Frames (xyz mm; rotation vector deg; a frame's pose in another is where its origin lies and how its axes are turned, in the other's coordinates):
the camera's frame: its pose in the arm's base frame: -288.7 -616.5 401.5 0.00 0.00 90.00
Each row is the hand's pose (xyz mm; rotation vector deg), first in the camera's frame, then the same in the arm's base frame.
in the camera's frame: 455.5 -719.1 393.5 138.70 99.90 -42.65
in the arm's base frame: 430.4 -161.0 795.0 25.00 153.73 -23.69
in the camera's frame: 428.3 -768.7 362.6 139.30 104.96 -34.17
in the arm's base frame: 480.0 -188.2 764.1 22.49 159.94 -20.07
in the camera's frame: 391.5 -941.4 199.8 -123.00 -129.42 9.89
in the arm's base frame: 652.7 -225.0 601.3 -4.48 176.11 -8.19
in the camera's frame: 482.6 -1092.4 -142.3 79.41 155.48 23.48
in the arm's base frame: 803.7 -133.9 259.2 52.60 -162.41 -20.32
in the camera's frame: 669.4 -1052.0 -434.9 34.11 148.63 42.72
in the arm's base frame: 763.3 52.9 -33.4 87.39 -139.45 -55.69
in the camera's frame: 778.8 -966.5 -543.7 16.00 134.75 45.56
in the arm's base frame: 677.8 162.3 -142.2 -99.54 126.37 78.17
